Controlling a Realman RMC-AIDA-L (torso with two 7-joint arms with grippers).
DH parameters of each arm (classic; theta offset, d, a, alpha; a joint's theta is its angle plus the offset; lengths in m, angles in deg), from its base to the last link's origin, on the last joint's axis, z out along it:
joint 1: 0 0.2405 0 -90
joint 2: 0 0 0 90
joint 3: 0 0.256 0 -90
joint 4: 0 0 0 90
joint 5: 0 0.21 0 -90
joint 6: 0 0 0 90
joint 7: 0 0.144 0 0
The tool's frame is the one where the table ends.
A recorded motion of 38 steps. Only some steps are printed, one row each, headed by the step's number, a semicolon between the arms.
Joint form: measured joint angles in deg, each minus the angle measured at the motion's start. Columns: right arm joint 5, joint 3, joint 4, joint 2, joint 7, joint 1, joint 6; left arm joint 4, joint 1, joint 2, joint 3, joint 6, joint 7, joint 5.
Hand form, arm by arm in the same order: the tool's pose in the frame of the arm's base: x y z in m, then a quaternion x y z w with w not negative. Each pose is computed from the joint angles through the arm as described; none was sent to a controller.
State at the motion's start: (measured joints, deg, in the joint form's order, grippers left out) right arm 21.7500 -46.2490 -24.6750 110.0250 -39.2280 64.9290 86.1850; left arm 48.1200 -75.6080 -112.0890 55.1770 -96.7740 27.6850 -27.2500
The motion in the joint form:
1: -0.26 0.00 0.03 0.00 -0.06 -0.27 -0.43; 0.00 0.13 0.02 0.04 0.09 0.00 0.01
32: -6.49 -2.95 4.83 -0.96 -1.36 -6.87 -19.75; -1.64 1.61 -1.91 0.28 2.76 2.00 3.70
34: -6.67 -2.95 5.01 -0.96 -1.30 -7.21 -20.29; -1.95 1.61 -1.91 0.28 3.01 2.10 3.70
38: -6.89 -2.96 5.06 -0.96 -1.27 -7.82 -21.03; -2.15 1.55 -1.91 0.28 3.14 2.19 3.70
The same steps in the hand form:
1: 0.1838 0.4234 0.0103 -0.86248 0.47098 -0.16560 0.08292; -0.0265 0.4445 0.0416 -0.91594 -0.34888 0.13590 0.14446
32: 0.2670 0.4297 0.0178 -0.83355 0.46570 -0.20397 0.21613; -0.0471 0.4444 0.0265 -0.91177 -0.34631 0.15925 0.15293
34: 0.2704 0.4288 0.0178 -0.83161 0.46741 -0.20494 0.21896; -0.0479 0.4447 0.0257 -0.91169 -0.34657 0.15935 0.15269
38: 0.2757 0.4274 0.0184 -0.82886 0.46958 -0.20592 0.22378; -0.0479 0.4448 0.0252 -0.91189 -0.34611 0.15954 0.15238

